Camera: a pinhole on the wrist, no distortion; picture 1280 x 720 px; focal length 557.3 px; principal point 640.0 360.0 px. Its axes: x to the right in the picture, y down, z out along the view. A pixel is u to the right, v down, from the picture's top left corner.
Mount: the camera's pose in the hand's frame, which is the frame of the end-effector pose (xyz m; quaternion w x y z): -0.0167 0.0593 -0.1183 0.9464 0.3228 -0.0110 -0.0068
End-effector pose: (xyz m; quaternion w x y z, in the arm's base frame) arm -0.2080 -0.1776 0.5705 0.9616 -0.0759 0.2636 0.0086
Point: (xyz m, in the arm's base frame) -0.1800 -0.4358 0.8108
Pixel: 562 242
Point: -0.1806 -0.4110 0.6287
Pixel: 686 84
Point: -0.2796 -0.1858 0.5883
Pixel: 399 389
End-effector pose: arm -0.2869 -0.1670 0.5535 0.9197 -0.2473 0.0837 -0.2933
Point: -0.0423 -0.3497 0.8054
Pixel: 1129 439
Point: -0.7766 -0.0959 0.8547
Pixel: 144 164
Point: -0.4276 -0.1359 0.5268
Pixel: 81 187
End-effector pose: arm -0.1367 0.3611 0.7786 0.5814 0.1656 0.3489 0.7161
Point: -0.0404 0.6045 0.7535
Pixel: 1099 391
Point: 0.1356 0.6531 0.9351
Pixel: 874 551
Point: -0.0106 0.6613 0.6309
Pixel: 1181 177
